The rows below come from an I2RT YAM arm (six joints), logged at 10 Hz.
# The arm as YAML. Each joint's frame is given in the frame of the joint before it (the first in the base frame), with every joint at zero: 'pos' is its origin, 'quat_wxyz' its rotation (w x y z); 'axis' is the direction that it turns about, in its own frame. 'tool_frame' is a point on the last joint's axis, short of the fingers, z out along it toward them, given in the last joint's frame.
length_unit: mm
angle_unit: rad
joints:
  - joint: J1
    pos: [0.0, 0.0, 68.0]
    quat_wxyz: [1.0, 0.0, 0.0, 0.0]
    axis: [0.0, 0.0, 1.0]
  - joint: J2
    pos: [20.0, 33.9, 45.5]
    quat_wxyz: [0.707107, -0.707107, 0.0, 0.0]
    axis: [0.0, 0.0, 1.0]
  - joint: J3
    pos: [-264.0, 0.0, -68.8]
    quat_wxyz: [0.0, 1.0, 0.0, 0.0]
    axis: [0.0, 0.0, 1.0]
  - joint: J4
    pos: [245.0, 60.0, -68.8]
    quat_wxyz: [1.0, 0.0, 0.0, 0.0]
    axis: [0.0, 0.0, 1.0]
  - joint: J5
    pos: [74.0, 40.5, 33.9]
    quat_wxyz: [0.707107, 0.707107, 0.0, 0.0]
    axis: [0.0, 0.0, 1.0]
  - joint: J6
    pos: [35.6, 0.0, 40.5]
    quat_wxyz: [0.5, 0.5, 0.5, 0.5]
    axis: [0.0, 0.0, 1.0]
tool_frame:
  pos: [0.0, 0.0, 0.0]
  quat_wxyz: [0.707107, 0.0, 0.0, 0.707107]
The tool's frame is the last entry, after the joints.
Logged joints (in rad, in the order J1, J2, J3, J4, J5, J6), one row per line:
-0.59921, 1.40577, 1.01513, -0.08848, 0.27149, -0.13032
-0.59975, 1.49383, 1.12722, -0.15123, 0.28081, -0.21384
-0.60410, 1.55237, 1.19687, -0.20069, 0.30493, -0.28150
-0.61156, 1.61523, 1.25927, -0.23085, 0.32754, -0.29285
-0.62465, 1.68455, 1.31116, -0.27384, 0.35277, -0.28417
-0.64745, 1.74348, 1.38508, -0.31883, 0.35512, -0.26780
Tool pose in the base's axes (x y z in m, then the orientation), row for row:
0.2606, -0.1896, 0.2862, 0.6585, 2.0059, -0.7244
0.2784, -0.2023, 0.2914, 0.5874, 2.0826, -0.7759
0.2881, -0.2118, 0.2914, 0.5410, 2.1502, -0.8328
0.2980, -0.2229, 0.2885, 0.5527, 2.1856, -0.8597
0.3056, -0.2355, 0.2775, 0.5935, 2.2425, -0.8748
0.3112, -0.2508, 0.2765, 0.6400, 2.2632, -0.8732
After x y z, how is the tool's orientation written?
As a rotation vector, in radians.
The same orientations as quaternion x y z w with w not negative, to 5 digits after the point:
0.26504, 0.80734, -0.29156, 0.43926
0.23317, 0.82670, -0.30800, 0.40905
0.21156, 0.84086, -0.32567, 0.37701
0.21403, 0.84637, -0.33292, 0.35640
0.22638, 0.85537, -0.33368, 0.32518
0.24244, 0.85732, -0.33078, 0.31114

